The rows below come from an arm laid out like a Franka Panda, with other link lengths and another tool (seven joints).
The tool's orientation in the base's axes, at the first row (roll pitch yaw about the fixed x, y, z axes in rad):
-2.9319 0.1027 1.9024
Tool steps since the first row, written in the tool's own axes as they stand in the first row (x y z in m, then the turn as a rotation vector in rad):
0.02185 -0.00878 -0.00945 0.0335 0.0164 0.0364
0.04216 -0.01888 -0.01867 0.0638 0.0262 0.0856
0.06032 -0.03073 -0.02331 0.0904 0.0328 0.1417
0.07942 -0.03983 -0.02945 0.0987 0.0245 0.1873
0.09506 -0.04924 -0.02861 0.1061 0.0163 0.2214
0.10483 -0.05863 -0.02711 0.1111 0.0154 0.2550
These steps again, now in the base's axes. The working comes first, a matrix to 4 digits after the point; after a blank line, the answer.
The tool's axes in the first row as the columns of a matrix, in the base's axes (used below as rounded here):
-0.3238 0.9318 -0.1642
0.9405 0.2983 -0.1626
-0.1025 -0.2071 -0.9729

-0.01370 0.01947 0.00877 -0.0015 0.0305 -0.0422
-0.02818 0.03706 0.01775 -0.0103 0.0539 -0.0952
-0.04434 0.05135 0.02286 -0.0220 0.0718 -0.1539
-0.05799 0.06760 0.02876 -0.0399 0.0697 -0.1974
-0.07196 0.07937 0.02829 -0.0555 0.0686 -0.2297
-0.08412 0.08551 0.02777 -0.0635 0.0676 -0.2627

